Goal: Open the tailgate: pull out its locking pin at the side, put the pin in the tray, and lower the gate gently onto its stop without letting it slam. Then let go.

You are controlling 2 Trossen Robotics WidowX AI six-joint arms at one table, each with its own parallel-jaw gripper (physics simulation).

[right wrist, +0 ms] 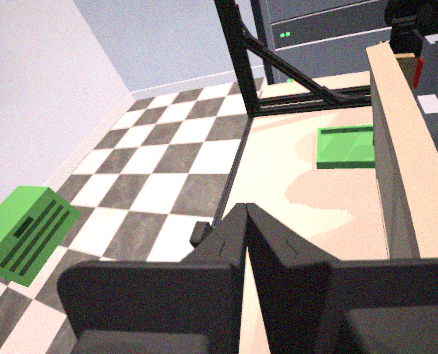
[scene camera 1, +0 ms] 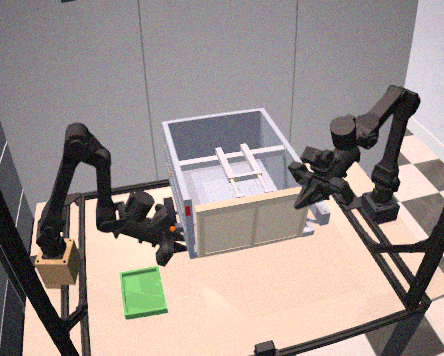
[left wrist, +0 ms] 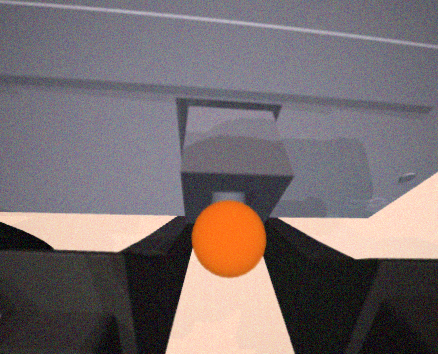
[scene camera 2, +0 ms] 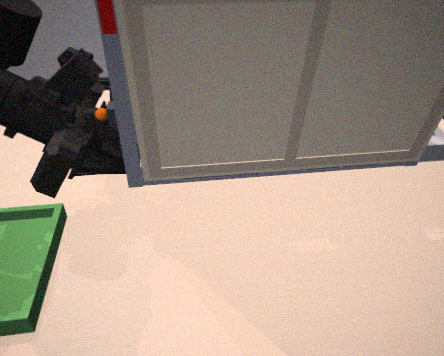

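Where they show: right gripper, between the fingertips: (right wrist: 244, 211) (scene camera 1: 295, 208); left arm's base, origin of its link: (right wrist: 402, 47) (scene camera 1: 54, 251); right arm's base, origin of its link: (scene camera 1: 381, 199).
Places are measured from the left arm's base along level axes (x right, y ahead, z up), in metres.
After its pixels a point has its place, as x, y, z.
Observation:
The locking pin's orange ball head (scene camera 1: 172, 229) {-0.065, 0.337, 0.011} (scene camera 2: 101, 114) {-0.064, 0.340, 0.011} (left wrist: 229, 239) stands out from a dark block (left wrist: 230, 157) on the truck bed's side; its shank runs into the block. My left gripper (scene camera 1: 178, 236) (scene camera 2: 114, 130) (left wrist: 226, 216) {-0.069, 0.375, -0.055} is open, its fingers on either side of the ball with gaps showing low down. The tailgate (scene camera 1: 252, 225) {0.012, 0.546, 0.085} (scene camera 2: 225, 85) {0.024, 0.485, 0.088} (right wrist: 400, 125) {0.023, 0.534, 0.177} is upright. My right gripper (scene camera 1: 298, 204) {0.084, 0.632, 0.199} (right wrist: 244, 211) {0.084, 0.632, 0.199} is shut and empty, at the gate's top right corner in scene camera 1; contact is unclear. The green tray (scene camera 1: 146, 315) {0.143, 0.261, -0.104} (scene camera 2: 50, 260) {0.059, 0.304, -0.098} (right wrist: 345, 165) {0.077, 0.309, -0.098} is empty.
The truck bed (scene camera 1: 166, 145) {-0.303, 0.320, 0.132} stands behind the gate, with a pale rail frame (scene camera 1: 223, 162) {-0.133, 0.483, 0.179} inside. A grey bracket (scene camera 1: 322, 215) {0.019, 0.722, 0.111} sticks out at its right. Black frame bars (scene camera 1: 82, 280) {0.028, 0.066, -0.094} edge the table. A green slotted box (right wrist: 30, 235) shows in the right wrist view.

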